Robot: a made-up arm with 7 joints.
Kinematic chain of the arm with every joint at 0, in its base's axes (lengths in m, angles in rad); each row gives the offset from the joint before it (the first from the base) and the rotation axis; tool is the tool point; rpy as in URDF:
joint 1: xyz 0 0 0.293 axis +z
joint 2: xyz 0 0 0 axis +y
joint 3: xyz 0 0 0.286 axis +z
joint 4: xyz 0.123 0 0 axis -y
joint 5: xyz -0.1 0 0.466 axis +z
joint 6: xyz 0 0 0 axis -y
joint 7: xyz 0.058 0 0 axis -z
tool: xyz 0 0 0 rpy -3.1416 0 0
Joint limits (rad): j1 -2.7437..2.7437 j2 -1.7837..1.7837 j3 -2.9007..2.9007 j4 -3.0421..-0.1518 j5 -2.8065..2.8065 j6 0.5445..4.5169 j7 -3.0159..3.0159
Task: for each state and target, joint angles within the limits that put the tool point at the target. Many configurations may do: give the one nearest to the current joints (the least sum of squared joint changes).
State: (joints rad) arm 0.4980 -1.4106 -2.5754 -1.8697 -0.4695 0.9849 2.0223
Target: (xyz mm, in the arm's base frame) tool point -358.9 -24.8 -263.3
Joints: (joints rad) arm -0.3093 -1.3404 -2.9007 -1.8757 -0.5385 0.9050 2.0223
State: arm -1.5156 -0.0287 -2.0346 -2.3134 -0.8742 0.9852 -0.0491
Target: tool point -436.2 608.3 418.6
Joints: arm -1.6037 -0.5519 -2.3105 -1.4831 -0.9288 1.1871 -0.0491
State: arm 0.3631 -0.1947 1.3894 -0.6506 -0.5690 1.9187 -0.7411
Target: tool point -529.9 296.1 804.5
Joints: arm 0.8691 -0.3973 1.3950 -1.3510 -0.6205 2.0174 -0.7411
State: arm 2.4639 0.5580 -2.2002 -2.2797 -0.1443 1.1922 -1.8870
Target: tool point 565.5 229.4 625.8
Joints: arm 2.3973 0.2897 -2.1260 -1.8126 -0.1459 1.3256 -1.8870
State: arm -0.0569 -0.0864 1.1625 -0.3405 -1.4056 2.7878 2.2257
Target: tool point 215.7 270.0 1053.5
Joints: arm -0.1095 0.0984 1.1028 -0.5759 -1.2980 2.2291 2.2257
